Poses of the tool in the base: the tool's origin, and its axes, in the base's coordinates. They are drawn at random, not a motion.
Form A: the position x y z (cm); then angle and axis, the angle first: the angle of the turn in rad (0 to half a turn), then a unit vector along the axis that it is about.
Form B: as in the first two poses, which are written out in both.
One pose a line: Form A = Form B
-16.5 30.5 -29.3 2.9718 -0.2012 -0.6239 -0.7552 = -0.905 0.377 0.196 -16.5; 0.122 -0.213 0.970 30.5; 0.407 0.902 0.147 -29.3; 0 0 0 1
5.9 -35.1 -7.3 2.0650 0.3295 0.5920 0.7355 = -0.314 -0.360 0.878 5.9; 0.935 0.042 0.352 -35.1; -0.164 0.932 0.323 -7.3; 0 0 0 1
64.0 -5.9 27.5 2.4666 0.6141 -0.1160 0.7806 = -0.109 -0.615 0.781 64.0; 0.361 -0.757 -0.545 -5.9; 0.926 0.223 0.304 27.5; 0 0 0 1
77.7 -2.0 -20.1 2.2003 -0.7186 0.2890 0.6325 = 0.232 -0.841 -0.489 77.7; 0.181 -0.456 0.871 -2.0; -0.956 -0.290 0.047 -20.1; 0 0 0 1
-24.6 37.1 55.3 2.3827 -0.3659 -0.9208 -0.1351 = -0.495 0.674 -0.548 -24.6; 0.488 0.737 0.466 37.1; 0.719 -0.037 -0.694 55.3; 0 0 0 1
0.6 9.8 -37.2 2.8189 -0.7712 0.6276 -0.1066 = 0.210 -0.909 0.359 0.6; -0.977 -0.181 0.114 9.8; -0.039 -0.375 -0.926 -37.2; 0 0 0 1
